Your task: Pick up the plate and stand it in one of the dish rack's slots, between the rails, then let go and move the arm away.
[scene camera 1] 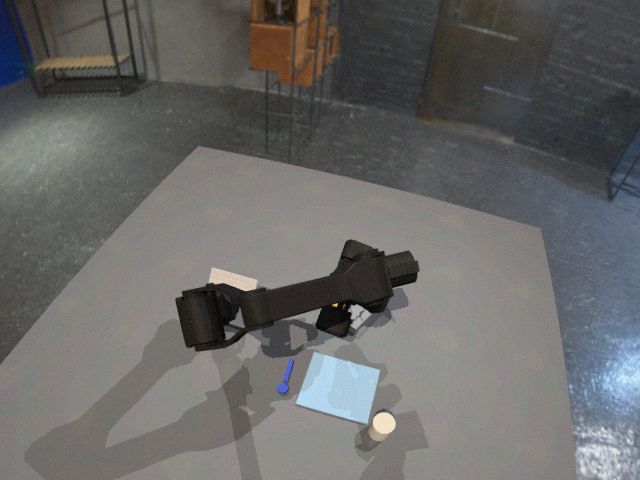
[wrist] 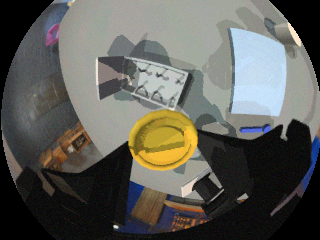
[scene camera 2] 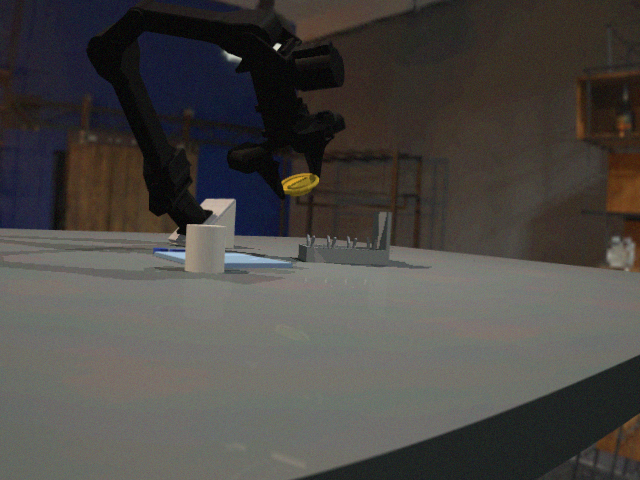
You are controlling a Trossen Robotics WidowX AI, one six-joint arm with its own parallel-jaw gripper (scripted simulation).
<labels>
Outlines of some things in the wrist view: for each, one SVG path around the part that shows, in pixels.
My gripper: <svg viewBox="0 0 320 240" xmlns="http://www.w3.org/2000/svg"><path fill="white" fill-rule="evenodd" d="M311 129L293 117L285 132L287 140L280 137L284 124L252 140L197 129L196 147L211 165L209 168L233 203L244 193L248 199L215 219L181 231L151 235L113 231L115 225L125 227L127 223L125 211L133 165L128 140L83 172L41 169L45 180L55 189L52 196L44 191L43 180L27 165L15 183L29 211L56 240L268 240L301 199L295 193L271 216L308 173Z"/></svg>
A yellow plate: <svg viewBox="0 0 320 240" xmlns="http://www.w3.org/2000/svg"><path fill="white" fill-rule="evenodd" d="M183 113L164 109L164 111L148 113L148 115L141 117L141 120L137 120L131 132L129 132L128 147L133 159L139 161L145 168L152 169L152 171L169 171L169 169L184 164L192 156L192 153L195 152L199 132L197 132L193 121L189 120Z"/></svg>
A grey dish rack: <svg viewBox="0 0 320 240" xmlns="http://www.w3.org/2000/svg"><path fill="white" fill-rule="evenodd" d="M96 57L97 99L101 100L104 97L113 95L113 93L124 91L131 93L132 96L139 96L141 99L167 108L169 111L175 111L181 93L183 93L181 91L183 91L184 84L187 83L189 72L172 67L172 65L161 64L159 61L145 60L143 57L141 59L132 56Z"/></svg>
</labels>
